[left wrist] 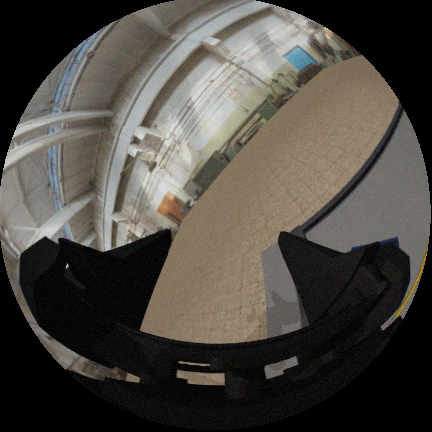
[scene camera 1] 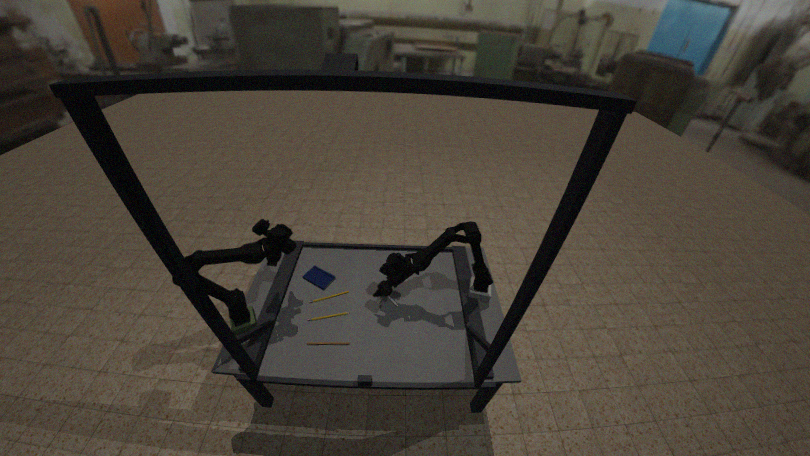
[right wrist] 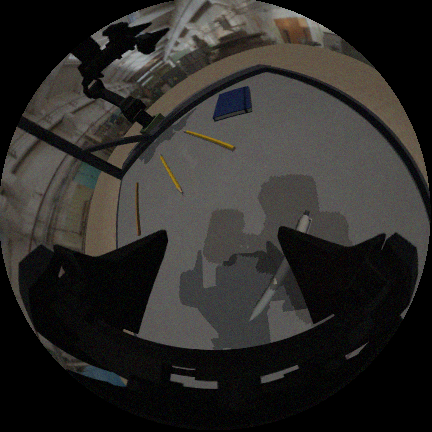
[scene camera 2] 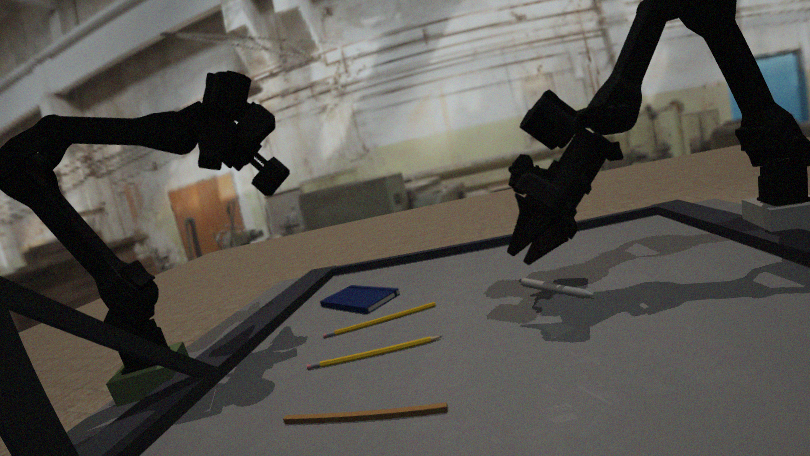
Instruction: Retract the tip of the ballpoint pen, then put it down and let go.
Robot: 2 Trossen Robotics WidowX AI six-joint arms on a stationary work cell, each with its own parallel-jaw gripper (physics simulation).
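Frame: origin at the left arm's base, x left, y up, z ahead, level; centimetres.
Seen in the pictures: left gripper, fingertip midpoint: (left wrist: 226,236) (scene camera 2: 256,158); right gripper, fingertip midpoint: (scene camera 1: 377,292) (right wrist: 223,234) (scene camera 2: 518,259); left arm's base at its link origin: (scene camera 1: 241,318) (right wrist: 148,122); right arm's base at its link origin: (scene camera 1: 480,286) (scene camera 2: 784,200).
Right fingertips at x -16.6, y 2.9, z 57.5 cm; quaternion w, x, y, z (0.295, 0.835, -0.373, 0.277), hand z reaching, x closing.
Note:
Pixels of each thing's top centre, then the offset from my right fingertips to it.
- pale ballpoint pen at its top centre: (right wrist: 282,273) (scene camera 2: 554,282) (scene camera 1: 388,295) dx -0.5, dy -5.6, dz +5.8 cm
- blue notebook at its top centre: (scene camera 2: 357,295) (right wrist: 231,98) (scene camera 1: 319,276) dx +26.3, dy -5.7, dz -19.4 cm
- orange-brown stick at its top centre: (scene camera 2: 359,413) (right wrist: 135,204) (scene camera 1: 327,343) dx -9.5, dy -6.2, dz -27.9 cm
A pale ballpoint pen (scene camera 1: 393,300) (scene camera 2: 555,287) (right wrist: 273,286) lies on the grey table. In the right wrist view it lies slanted, with a dark end at the top and its tapered end at the bottom, and the right-hand finger hides part of it. Whether its tip is out is too small to tell. My right gripper (scene camera 1: 378,292) (scene camera 2: 520,256) (right wrist: 223,234) is open and empty. It points down above the table near the pen's dark end, apart from the pen. My left gripper (left wrist: 226,236) is open and empty, raised high at the table's left edge, far from the pen.
A blue notebook (scene camera 1: 319,277) (scene camera 2: 359,298) (right wrist: 233,103) lies at the back left. Two yellow pencils (scene camera 1: 329,296) (scene camera 2: 376,352) (right wrist: 209,140) lie in front of it, and an orange-brown stick (scene camera 1: 328,343) (scene camera 2: 365,414) (right wrist: 138,209) lies nearer the front. A dark frame (scene camera 1: 351,82) surrounds the cell.

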